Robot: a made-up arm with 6 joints.
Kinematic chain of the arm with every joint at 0, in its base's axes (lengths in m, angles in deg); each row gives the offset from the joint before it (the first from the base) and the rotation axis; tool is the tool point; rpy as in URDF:
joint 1: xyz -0.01 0 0.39 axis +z
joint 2: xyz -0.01 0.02 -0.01 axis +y
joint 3: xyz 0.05 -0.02 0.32 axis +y
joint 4: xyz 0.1 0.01 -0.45 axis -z
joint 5: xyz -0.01 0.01 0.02 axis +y
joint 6: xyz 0.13 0 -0.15 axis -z
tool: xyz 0.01 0.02 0 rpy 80.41 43.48 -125.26
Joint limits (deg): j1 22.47..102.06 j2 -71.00..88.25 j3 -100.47..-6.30 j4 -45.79..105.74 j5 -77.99..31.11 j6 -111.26..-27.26
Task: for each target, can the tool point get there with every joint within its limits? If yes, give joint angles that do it. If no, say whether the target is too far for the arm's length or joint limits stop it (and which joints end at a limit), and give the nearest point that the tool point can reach.
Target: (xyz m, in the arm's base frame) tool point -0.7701 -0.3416 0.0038
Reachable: no: joint limits stop it (at a limit: joint 2, joint 3, joint 5, joint 6) | nearest point -0.2783 -0.1206 0.1316 | short by 0.554 m
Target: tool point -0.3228 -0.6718 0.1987
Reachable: no: joint limits stop it (at a limit: joint 2, joint 3, joint 4, joint 5, joint 6) | nearest point -0.1362 -0.2710 0.1599 | short by 0.444 m
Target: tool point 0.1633 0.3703 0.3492
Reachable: yes | joints 78.56 -16.78 -14.21 55.34 -19.08 -67.68
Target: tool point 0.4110 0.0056 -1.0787
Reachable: no: too far | nearest point 0.3172 0.1176 -0.2980 | short by 0.794 m
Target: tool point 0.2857 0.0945 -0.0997
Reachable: yes | joints 29.58 56.80 -46.17 86.79 10.86 -65.99
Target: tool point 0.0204 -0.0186 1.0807
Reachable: yes | joints 81.08 -56.24 -67.76 20.23 -43.53 -96.25
